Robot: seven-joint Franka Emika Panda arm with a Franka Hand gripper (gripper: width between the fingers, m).
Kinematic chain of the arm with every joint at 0, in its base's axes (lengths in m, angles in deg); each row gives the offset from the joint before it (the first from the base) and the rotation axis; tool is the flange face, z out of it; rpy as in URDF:
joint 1: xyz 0 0 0.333 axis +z
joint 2: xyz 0 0 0 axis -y
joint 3: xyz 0 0 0.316 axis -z
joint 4: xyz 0.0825 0 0 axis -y
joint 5: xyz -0.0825 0 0.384 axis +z
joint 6: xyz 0 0 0 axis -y
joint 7: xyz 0.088 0 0 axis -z
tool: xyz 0 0 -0.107 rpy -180 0 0
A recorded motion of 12 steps. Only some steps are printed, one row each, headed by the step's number.
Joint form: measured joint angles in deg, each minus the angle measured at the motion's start. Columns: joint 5, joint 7, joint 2, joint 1, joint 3, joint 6, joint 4.
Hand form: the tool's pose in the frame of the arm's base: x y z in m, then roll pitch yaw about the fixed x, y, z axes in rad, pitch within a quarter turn. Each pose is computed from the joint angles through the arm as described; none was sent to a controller.
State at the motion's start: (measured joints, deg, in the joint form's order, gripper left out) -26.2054 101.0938 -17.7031 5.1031 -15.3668 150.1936 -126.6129
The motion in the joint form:
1: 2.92 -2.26 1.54 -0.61 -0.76 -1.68 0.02
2: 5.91 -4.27 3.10 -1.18 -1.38 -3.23 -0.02
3: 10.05 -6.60 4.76 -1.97 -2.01 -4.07 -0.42
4: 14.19 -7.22 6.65 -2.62 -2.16 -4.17 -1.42
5: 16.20 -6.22 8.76 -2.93 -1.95 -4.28 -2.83
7: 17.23 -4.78 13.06 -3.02 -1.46 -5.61 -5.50
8: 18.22 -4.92 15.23 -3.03 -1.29 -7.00 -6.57
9: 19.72 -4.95 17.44 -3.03 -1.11 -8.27 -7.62
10: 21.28 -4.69 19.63 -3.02 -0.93 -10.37 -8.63
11: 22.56 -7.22 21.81 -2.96 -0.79 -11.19 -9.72
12: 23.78 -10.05 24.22 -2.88 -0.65 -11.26 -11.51
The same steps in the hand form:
1: 0.5247 0.2047 0.2659 -3.0207 -0.1550 -1.0545
2: 0.5247 0.2026 0.2783 -3.0249 -0.1390 -1.0639
3: 0.5239 0.1987 0.2901 -3.0209 -0.1076 -1.0841
4: 0.5217 0.1917 0.3005 -3.0084 -0.0723 -1.1368
5: 0.5167 0.1844 0.3093 -2.9994 -0.0588 -1.1887
7: 0.5035 0.1738 0.3259 -2.9966 -0.0687 -1.2372
8: 0.4967 0.1692 0.3346 -3.0035 -0.0707 -1.2516
9: 0.4898 0.1647 0.3437 -3.0072 -0.0654 -1.2742
10: 0.4815 0.1599 0.3512 -3.0245 -0.0592 -1.3023
11: 0.4743 0.1568 0.3598 -3.0238 -0.0591 -1.2764
12: 0.4645 0.1531 0.3660 -3.0183 -0.0606 -1.2440

